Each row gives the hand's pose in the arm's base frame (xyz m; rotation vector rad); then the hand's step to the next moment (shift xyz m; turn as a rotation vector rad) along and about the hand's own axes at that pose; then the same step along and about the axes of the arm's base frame.
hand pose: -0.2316 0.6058 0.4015 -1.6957 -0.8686 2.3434
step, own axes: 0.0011 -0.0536 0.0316 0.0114 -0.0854 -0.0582
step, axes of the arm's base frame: -0.0411 0.0329 0.0331 0.0289 0.0974 0.0222
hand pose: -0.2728 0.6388 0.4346 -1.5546 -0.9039 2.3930
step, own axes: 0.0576 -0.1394 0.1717 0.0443 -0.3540 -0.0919
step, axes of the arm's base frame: -0.2025 0.0681 0.0811 -0.0087 0.3420 0.1366
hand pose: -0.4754 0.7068 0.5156 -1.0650 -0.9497 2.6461
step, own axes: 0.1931 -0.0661 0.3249 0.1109 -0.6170 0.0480
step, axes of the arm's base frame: -0.3655 -0.0460 0.1073 -0.1783 0.5024 0.3334
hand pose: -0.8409 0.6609 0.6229 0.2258 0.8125 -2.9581
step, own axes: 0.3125 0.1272 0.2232 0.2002 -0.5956 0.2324
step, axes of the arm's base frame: -0.3231 -0.2312 0.0763 -0.2870 0.3874 0.4652
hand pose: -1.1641 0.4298 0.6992 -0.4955 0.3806 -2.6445
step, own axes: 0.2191 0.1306 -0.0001 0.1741 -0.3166 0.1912
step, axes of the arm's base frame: -0.1398 -0.2126 0.0178 -0.1831 0.1629 0.3271
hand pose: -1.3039 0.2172 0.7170 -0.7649 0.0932 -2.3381
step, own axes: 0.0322 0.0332 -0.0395 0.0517 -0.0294 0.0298
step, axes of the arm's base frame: -0.0220 -0.0508 -0.0251 -0.0319 -0.0052 0.0581
